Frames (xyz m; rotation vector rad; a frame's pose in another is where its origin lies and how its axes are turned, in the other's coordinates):
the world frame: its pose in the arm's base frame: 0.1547 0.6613 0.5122 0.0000 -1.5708 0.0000
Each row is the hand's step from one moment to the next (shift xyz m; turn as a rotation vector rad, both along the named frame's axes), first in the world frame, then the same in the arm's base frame.
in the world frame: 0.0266 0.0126 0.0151 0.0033 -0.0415 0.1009
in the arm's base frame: -0.0151 0.0126 0.0266 -0.1009 -0.0415 0.0033
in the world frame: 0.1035 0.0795 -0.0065 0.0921 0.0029 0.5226
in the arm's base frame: 0.0065 0.0795 0.1035 -0.5226 0.0029 0.0921
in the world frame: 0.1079 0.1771 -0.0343 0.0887 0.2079 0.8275
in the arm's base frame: 0.0343 0.1771 0.1079 -0.8275 0.2079 0.0887
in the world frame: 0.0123 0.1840 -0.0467 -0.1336 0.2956 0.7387
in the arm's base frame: 0.0467 0.1840 0.0123 -0.7387 0.2956 -0.1336
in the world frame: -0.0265 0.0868 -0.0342 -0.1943 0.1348 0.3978
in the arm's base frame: 0.0342 0.0868 -0.0265 -0.3978 0.1348 -0.1943
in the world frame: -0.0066 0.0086 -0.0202 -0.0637 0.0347 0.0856
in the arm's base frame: 0.0202 0.0086 -0.0066 -0.0856 0.0347 -0.0637
